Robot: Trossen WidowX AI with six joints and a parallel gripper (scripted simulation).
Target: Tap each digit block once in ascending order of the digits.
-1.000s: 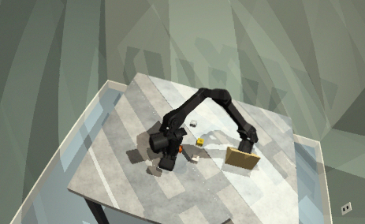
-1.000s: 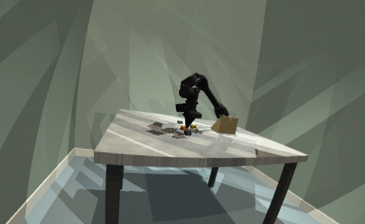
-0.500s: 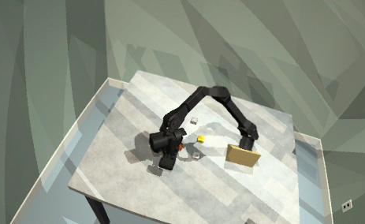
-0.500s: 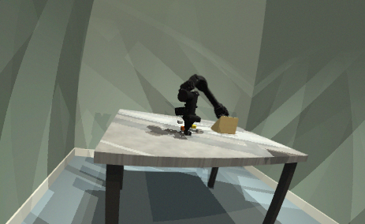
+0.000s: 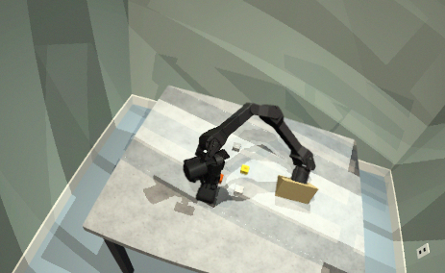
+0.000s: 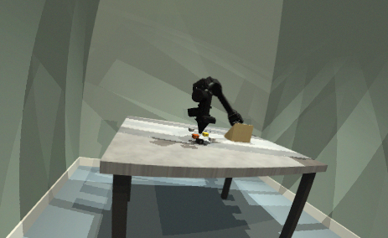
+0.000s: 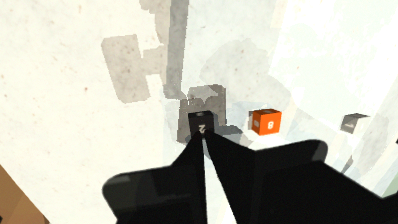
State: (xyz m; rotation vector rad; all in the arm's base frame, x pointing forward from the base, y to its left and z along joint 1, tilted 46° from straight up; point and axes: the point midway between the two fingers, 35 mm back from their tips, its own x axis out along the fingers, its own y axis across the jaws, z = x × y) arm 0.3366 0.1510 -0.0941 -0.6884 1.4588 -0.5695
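My gripper tip is now 10 mm past the dark block and 40 mm above it. The rest, counted from my gripper tip: white block (110 mm behind, 80 mm to the right, 40 mm below); yellow block (110 mm behind, 190 mm to the right, 40 mm below); orange block (10 mm behind, 100 mm to the right, 40 mm below).
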